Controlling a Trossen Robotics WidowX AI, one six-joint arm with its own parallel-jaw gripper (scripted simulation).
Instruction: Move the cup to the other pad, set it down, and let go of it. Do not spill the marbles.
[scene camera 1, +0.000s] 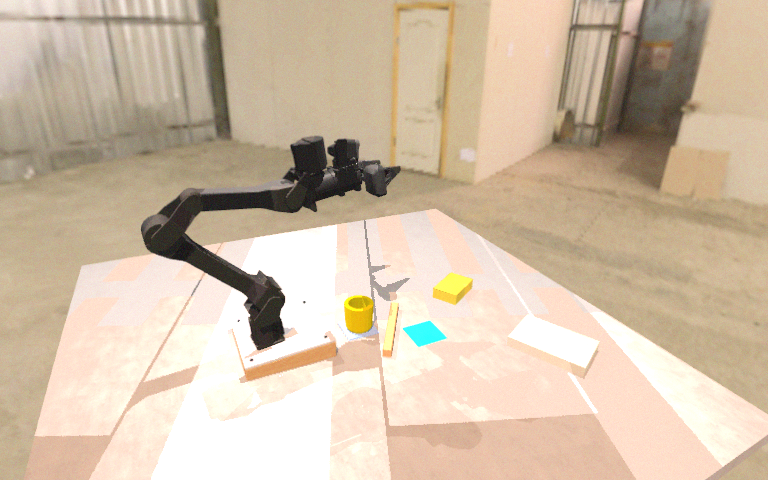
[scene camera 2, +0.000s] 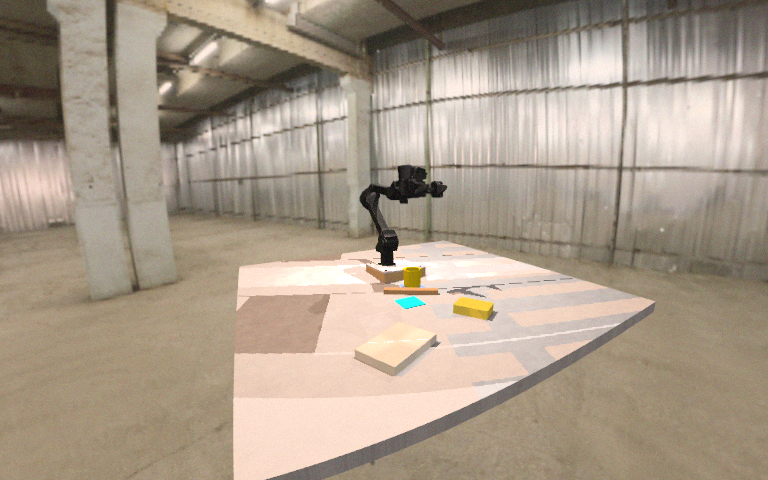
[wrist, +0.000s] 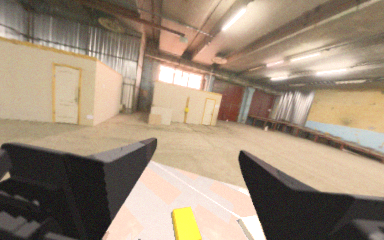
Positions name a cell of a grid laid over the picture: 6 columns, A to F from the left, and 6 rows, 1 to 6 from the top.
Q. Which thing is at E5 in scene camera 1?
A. A flat pale slab.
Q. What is the gripper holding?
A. Nothing.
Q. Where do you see the gripper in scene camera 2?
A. D3
